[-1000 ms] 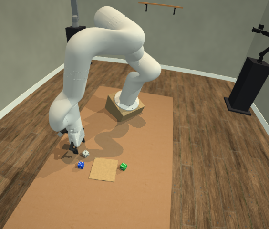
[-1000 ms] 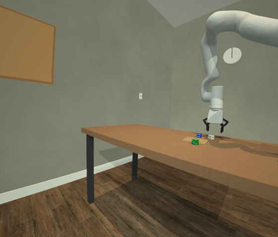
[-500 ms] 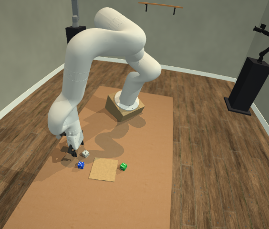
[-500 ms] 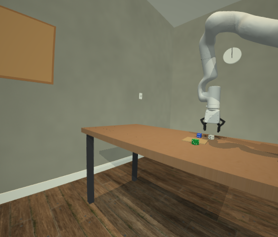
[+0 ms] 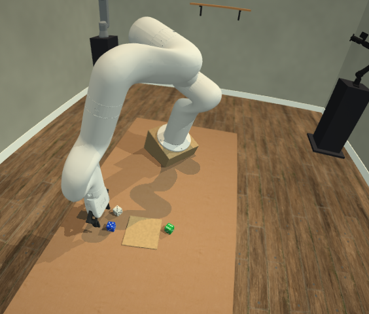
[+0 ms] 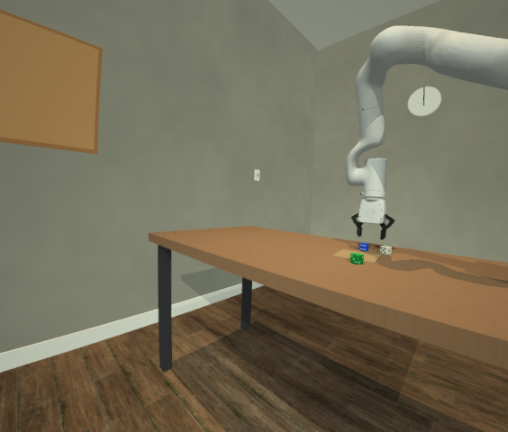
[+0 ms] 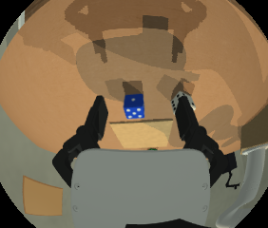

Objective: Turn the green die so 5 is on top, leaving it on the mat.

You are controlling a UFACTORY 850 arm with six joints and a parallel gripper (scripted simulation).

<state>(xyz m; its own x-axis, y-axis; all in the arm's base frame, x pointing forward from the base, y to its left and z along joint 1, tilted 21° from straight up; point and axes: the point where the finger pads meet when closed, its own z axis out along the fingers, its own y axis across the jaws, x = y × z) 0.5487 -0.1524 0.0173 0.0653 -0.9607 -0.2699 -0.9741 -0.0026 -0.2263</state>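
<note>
Right now the blue die is 4 cm to the left of my hand, 4 cm below it and 1 cm ahead of it. Round my hand: tan mat: 17 cm to the left, 6 cm below, 2 cm behind; then green die: 27 cm to the left, 6 cm behind, 4 cm below; then white die: 7 cm behind, 4 cm below, 3 cm to the left.
</note>
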